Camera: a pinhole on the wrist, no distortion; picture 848 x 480 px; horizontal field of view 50.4 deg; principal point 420.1 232.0 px. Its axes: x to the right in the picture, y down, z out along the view. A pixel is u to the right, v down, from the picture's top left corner.
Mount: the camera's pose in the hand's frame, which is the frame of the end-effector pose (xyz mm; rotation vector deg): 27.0 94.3 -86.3 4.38 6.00 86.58
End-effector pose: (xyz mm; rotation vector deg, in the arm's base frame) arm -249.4 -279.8 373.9 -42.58 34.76 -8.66
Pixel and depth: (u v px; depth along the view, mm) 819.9 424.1 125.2
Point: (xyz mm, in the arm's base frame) -224.0 -149.9 285.1
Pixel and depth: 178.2 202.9 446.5
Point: 26.3 -112.3 552.8
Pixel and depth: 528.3 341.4 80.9
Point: -238.4 -214.3 287.1
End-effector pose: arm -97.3 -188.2 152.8 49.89 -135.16 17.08
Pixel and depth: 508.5 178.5 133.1
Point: -219.5 -149.6 148.0
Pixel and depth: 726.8 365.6 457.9
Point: -451.4 -149.3 -131.1
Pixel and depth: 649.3 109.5 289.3
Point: -360.1 -190.1 60.5
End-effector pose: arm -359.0 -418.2 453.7 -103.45 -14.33 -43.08
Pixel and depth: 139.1 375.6 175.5
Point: -289.6 -353.4 412.3
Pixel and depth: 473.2 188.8 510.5
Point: -51.2 -107.7 341.7
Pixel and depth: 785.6 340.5 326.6
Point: -124.9 -292.3 247.5
